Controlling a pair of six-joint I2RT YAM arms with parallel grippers.
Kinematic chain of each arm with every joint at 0, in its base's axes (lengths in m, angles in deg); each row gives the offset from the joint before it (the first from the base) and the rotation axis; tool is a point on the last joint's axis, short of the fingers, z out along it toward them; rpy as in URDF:
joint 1: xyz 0 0 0.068 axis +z
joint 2: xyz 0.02 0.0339 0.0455 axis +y
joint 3: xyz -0.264 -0.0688 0 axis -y
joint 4: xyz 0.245 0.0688 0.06 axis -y
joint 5: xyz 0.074 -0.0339 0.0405 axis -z
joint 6: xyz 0.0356 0 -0.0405 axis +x
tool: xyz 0 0 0 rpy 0 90 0
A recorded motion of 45 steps. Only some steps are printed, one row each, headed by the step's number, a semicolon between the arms.
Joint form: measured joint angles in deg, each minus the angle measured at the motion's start. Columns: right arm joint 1, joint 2, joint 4, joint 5, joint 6, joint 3; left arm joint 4, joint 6, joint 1, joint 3, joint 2, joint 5.
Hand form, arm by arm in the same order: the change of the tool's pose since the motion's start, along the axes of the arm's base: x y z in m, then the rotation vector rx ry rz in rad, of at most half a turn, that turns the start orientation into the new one. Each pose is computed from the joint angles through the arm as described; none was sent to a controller.
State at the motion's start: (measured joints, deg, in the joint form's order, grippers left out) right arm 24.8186 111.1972 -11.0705 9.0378 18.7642 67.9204; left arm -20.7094 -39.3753 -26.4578 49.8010 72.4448 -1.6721
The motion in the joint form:
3: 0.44 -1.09 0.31 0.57 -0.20 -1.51; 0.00 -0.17 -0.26 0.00 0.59 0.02
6: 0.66 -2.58 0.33 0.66 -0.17 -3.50; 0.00 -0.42 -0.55 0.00 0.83 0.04
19: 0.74 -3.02 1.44 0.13 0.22 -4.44; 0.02 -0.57 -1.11 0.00 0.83 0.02
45: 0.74 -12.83 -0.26 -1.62 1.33 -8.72; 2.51 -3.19 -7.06 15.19 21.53 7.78
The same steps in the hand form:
3: -0.0064 0.0000 0.0001 -0.0102 -0.0020 0.0047; 0.0007 -0.0017 -0.0026 0.0024 0.0102 -0.0027
6: -0.0145 -0.0023 -0.0001 -0.0146 0.0050 0.0072; 0.0006 -0.0032 -0.0036 0.0013 0.0153 -0.0050
19: -0.0167 -0.0024 -0.0007 0.0007 -0.0007 0.0085; -0.0006 -0.0056 -0.0036 -0.0003 0.0157 -0.0127
45: -0.0412 -0.0129 0.0355 0.0630 -0.0483 0.0119; 0.0532 -0.0807 -0.0206 -0.0832 0.1276 -0.1790

